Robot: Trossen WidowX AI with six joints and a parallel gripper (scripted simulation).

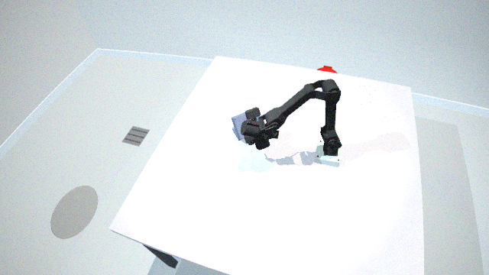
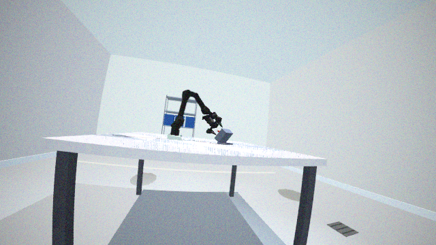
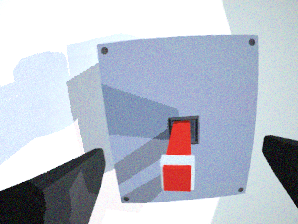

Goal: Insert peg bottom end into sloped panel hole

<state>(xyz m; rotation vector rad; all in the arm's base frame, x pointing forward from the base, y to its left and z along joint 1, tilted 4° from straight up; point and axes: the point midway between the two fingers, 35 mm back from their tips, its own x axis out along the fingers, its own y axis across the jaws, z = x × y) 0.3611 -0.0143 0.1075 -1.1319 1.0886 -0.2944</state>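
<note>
The red peg is right at my gripper tip. Also, from my gripper tip: sloped grey-blue panel: 40 mm to the right, 30 mm below, 30 mm ahead.
</note>
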